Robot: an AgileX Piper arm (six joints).
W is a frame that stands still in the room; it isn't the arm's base.
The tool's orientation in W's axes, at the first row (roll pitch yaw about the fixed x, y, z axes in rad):
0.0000, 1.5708, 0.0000
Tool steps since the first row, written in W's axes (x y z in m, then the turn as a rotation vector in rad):
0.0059, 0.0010, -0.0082, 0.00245, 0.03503, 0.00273
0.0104, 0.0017, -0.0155, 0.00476, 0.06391, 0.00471
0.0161, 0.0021, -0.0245, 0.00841, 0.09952, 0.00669
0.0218, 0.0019, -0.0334, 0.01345, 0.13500, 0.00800
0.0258, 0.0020, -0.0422, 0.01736, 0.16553, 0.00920
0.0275, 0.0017, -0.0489, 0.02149, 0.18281, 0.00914
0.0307, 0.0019, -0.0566, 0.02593, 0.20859, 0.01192
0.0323, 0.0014, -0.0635, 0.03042, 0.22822, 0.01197
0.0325, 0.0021, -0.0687, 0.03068, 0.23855, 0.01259
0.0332, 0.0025, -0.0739, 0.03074, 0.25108, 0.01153
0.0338, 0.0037, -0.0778, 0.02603, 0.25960, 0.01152
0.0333, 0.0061, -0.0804, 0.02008, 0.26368, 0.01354
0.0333, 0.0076, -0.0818, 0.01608, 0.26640, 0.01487
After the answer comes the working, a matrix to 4 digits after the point.
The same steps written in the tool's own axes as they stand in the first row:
0.0082, 0.0010, 0.0059, -0.00273, 0.03503, 0.00245
0.0155, 0.0017, 0.0104, -0.00471, 0.06391, 0.00476
0.0245, 0.0021, 0.0161, -0.00669, 0.09952, 0.00841
0.0334, 0.0019, 0.0218, -0.00800, 0.13500, 0.01345
0.0422, 0.0020, 0.0258, -0.00920, 0.16553, 0.01736
0.0489, 0.0017, 0.0275, -0.00914, 0.18281, 0.02149
0.0566, 0.0019, 0.0307, -0.01192, 0.20859, 0.02593
0.0635, 0.0014, 0.0323, -0.01197, 0.22822, 0.03042
0.0687, 0.0021, 0.0325, -0.01259, 0.23855, 0.03068
0.0739, 0.0025, 0.0332, -0.01153, 0.25108, 0.03074
0.0778, 0.0037, 0.0338, -0.01152, 0.25960, 0.02603
0.0804, 0.0061, 0.0333, -0.01354, 0.26368, 0.02008
0.0818, 0.0076, 0.0333, -0.01487, 0.26640, 0.01608

The tool's axes in the first row as the columns of a matrix, in W's axes (rounded; the answer above uses it unrounded):
0.0000, 0.0000, 1.0000
0.0000, 1.0000, 0.0000
-1.0000, 0.0000, 0.0000

